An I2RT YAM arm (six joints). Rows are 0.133 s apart.
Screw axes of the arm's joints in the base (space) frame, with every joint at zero. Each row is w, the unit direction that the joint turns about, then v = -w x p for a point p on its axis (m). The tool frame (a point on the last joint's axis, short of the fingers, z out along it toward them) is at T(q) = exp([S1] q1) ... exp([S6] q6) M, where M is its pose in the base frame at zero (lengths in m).
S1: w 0 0 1 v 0.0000 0.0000 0.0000
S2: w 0 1 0 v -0.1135 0.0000 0.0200
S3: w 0 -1 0 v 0.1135 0.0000 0.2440
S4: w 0 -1 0 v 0.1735 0.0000 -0.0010
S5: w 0 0 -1 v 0.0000 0.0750 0.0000
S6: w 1 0 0 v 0.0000 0.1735 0.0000
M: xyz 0.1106 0.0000 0.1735 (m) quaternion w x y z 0.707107 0 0.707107 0
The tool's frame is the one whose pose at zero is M.
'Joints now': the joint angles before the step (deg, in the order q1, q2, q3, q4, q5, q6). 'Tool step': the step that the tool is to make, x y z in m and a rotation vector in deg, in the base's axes. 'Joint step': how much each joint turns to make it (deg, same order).
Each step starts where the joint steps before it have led.
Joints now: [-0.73 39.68 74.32 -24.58 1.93 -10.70]
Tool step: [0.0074 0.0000 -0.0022 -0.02 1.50 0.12]
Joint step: [0.01 1.11 0.00 -0.39 -0.11 -0.02]
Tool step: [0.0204 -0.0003 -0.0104 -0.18 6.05 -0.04]
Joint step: [-0.02 3.09 0.02 -2.97 -0.01 -0.26]
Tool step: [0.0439 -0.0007 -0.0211 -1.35 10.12 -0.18]
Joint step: [0.01 7.11 -0.10 -2.85 0.25 -1.47]
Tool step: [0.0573 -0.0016 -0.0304 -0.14 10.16 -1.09]
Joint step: [-0.05 10.03 0.03 -0.15 1.07 -0.04]
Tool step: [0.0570 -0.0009 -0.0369 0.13 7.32 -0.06]
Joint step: [-0.02 10.63 -0.02 3.33 0.02 0.04]
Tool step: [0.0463 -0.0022 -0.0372 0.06 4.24 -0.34]
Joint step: [-0.27 9.33 0.01 5.08 0.07 0.03]
